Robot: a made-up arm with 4 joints. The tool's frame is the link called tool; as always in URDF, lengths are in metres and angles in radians.
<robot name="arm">
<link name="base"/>
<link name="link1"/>
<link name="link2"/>
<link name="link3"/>
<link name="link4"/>
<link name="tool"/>
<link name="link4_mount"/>
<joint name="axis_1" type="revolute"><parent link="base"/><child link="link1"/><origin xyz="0 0 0.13"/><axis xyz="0 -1 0"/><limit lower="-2.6" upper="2.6" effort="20" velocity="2.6"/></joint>
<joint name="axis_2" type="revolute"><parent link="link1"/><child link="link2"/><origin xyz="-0.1 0.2 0.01"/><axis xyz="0 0 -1"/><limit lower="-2.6" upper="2.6" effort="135" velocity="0.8"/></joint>
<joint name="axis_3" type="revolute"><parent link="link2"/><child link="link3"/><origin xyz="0.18 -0.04 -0.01"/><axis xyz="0 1 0"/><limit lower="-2.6" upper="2.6" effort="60" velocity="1.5"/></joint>
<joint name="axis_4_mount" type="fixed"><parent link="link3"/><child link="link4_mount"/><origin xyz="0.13 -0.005 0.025"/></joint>
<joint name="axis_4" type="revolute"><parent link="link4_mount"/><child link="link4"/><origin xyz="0.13 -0.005 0.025"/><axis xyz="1 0 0"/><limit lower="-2.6" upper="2.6" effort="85" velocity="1.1"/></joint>
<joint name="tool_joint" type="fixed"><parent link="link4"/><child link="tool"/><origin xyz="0 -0.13 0"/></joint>
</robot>
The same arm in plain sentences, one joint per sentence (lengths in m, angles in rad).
The arm has four revolute joints in a row. What follows holds with every joint at zero, and every direction is one of the base frame's. The first joint lies 0.13 m along +z from the base frame's origin and rotates about -y, from -2.6 to 2.6 rad. The second joint lies 0.1 m along -x and 0.2 m along +y and 0.01 m along +z from the first joint and rotates about -z, from -2.6 to 2.6 rad. The third joint lies 0.18 m along +x and 0.04 m along -y and 0.01 m along -z from the second joint and rotates about +y, from -2.6 to 2.6 rad. The fourth joint lies 0.26 m along +x and 0.01 m along -y and 0.05 m along +z from the third joint and rotates about +x, from -2.6 to 2.6 rad. The tool frame, which is the frame that the pose is given for, lies 0.13 m along -y from the fourth joint; its axes are parallel to the base frame's.
